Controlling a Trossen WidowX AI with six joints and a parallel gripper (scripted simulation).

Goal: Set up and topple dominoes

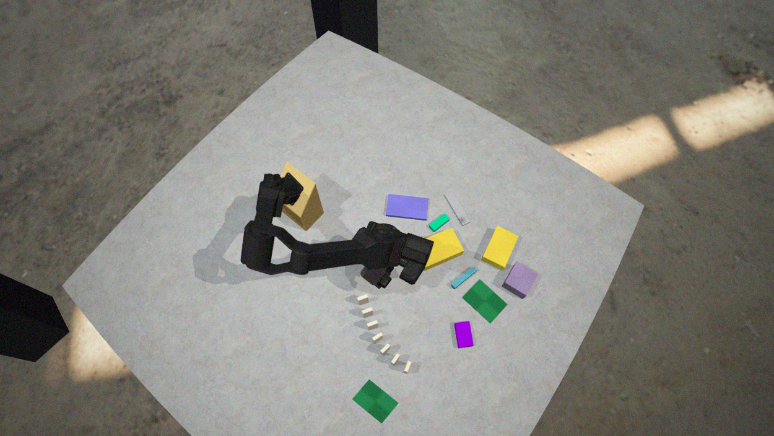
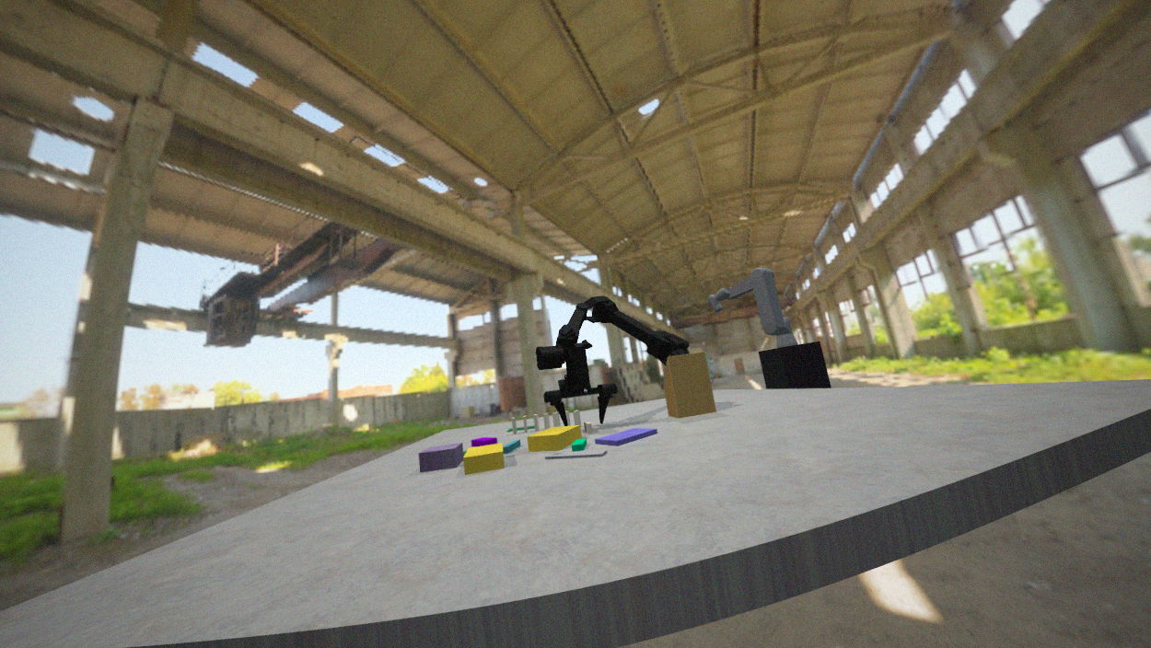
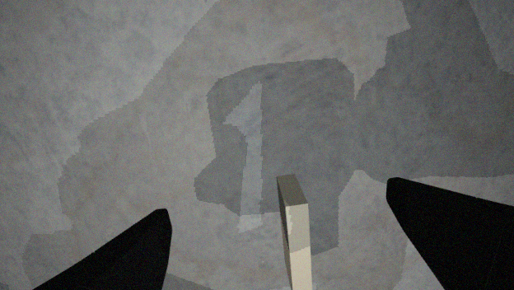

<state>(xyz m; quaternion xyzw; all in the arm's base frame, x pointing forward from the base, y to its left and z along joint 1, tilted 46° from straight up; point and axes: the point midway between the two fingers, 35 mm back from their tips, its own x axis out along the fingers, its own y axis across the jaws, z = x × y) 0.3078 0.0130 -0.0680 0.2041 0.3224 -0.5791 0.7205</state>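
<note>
Now: the purple slab 17 cm to the left of my gripper tip, 9 cm behind it and 1 cm below it. Also, from my gripper tip: magenta block: 26 cm ahead, 1 cm to the left, 1 cm below; small green block: 20 cm to the left, 1 cm below, 1 cm ahead; teal bar: 16 cm ahead, 12 cm to the left, 1 cm below.
</note>
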